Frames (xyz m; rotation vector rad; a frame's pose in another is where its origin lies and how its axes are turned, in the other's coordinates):
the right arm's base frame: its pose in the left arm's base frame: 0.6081 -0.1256 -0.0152 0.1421 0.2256 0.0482
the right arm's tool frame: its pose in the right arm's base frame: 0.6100 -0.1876 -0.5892 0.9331 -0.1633 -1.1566
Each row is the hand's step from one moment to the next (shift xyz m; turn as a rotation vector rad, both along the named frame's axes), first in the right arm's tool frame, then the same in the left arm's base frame.
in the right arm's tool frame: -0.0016 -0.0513 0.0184 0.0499 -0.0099 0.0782
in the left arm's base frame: -0.0510 -0.0128 -0.0145 -0.0195 -0.0894 0.0184
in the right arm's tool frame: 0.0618 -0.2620 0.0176 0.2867 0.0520 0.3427
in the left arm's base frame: -0.2051 -0.0675 -0.1617 0.0207 -0.4393 0.0946
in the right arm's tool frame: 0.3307 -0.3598 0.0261 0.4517 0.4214 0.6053
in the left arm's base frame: -0.1903 -0.2789 -0.3543 0.2947 -0.7228 0.3724
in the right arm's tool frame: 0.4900 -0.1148 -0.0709 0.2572 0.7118 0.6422
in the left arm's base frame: 0.1134 -0.3259 -0.3731 0.4534 -0.5904 0.6566
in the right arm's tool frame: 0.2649 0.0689 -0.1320 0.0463 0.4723 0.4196
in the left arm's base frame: 0.2077 -0.1098 -0.1927 0.2567 -0.2939 0.4990
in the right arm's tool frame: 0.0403 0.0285 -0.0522 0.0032 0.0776 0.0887
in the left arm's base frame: 0.0591 0.0051 -0.0406 0.0330 -0.0580 0.0972
